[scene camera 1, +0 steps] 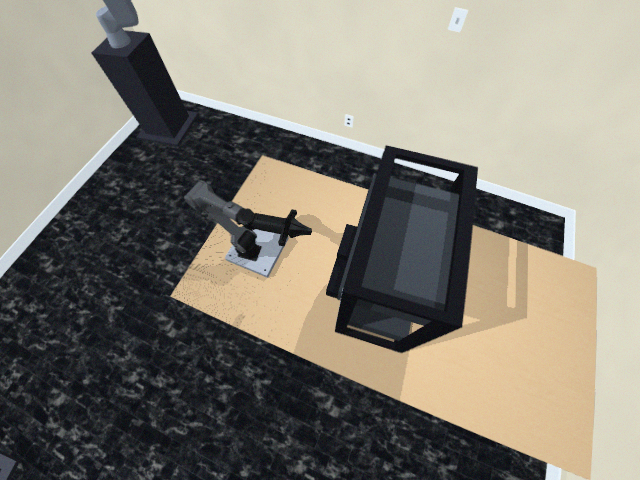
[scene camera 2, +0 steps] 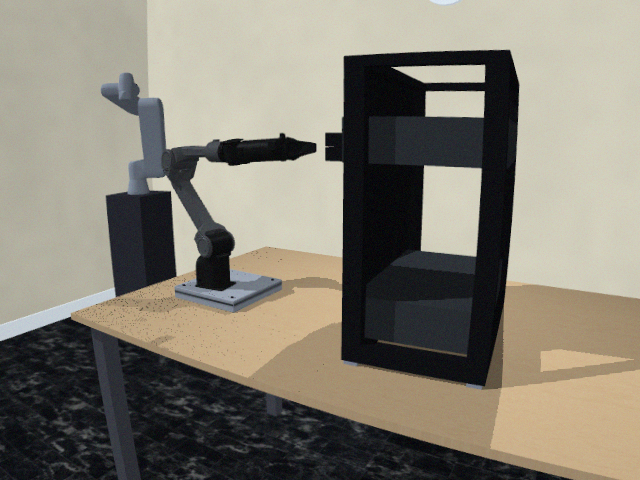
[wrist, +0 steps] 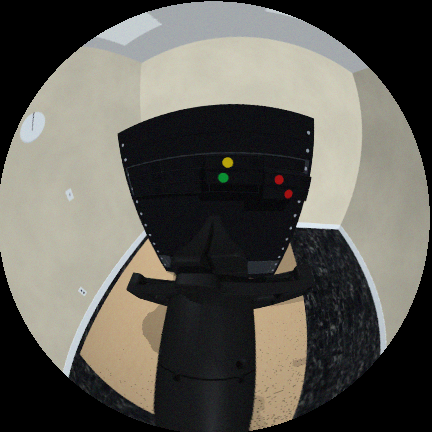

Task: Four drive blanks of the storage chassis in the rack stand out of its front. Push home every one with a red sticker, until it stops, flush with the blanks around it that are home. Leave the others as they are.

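The storage chassis [scene camera 2: 429,142] [wrist: 165,182] sits high in the black rack [scene camera 1: 464,248] [scene camera 2: 353,232] [wrist: 225,125]. In the wrist view, an upper red-stickered blank [wrist: 279,179] and a lower red-stickered blank [wrist: 288,194] stand out at the right, one above the other. A yellow-stickered blank [wrist: 227,162] and a green-stickered blank [wrist: 223,178] are left of them, yellow above green. In scene camera 2, dark blank ends project from the rack front. My gripper [scene camera 1: 310,230] [scene camera 2: 315,147] [wrist: 215,221] is shut and empty, a short gap before the blanks, left of the red stickers in the wrist view.
The rack stands on the wooden table [scene camera 1: 547,356] [scene camera 2: 568,413]. The arm's base plate [scene camera 1: 266,268] [scene camera 2: 232,300] is in front of it. A second dark-grey box [scene camera 2: 418,320] sits low in the rack. Another arm stands on a dark pedestal [scene camera 1: 144,85] [scene camera 2: 139,237] beyond the table.
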